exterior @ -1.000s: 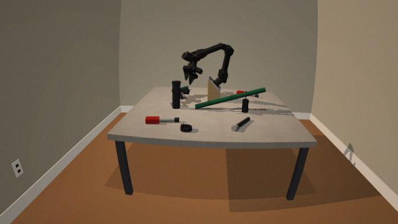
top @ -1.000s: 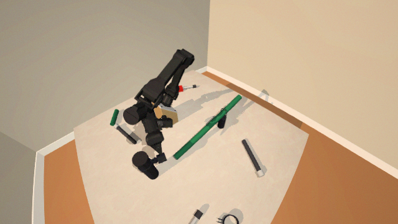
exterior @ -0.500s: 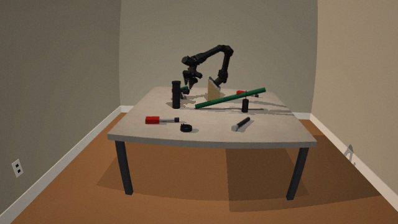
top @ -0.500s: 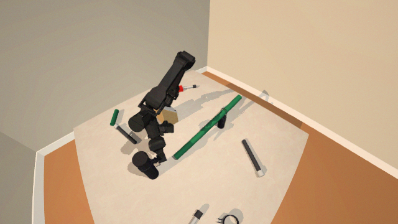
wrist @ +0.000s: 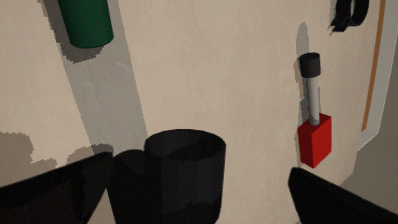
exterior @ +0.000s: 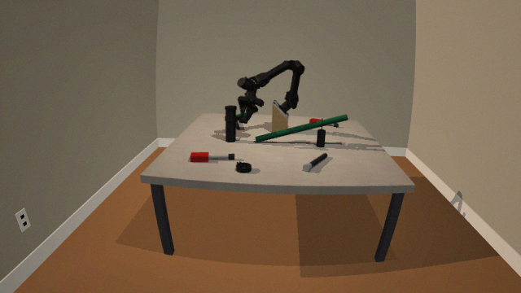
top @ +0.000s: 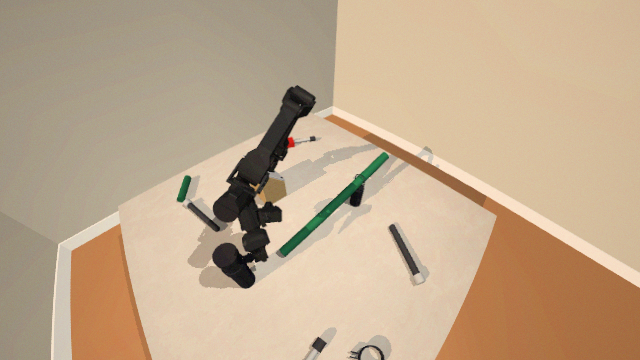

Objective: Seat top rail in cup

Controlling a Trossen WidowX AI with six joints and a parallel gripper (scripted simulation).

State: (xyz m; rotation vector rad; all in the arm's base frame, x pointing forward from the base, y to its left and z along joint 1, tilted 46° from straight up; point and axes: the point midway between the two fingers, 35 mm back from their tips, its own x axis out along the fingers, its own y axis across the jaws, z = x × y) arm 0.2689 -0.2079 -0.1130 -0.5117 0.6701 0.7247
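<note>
Now: gripper tip 2 cm to the left of the black rail-end cup, 1 cm past it and 1 cm above it. The rest, counted from my gripper tip: short green tube 60 cm behind, 13 cm below, 6 cm to the right; then black ring 40 cm ahead, 13 cm below.
</note>
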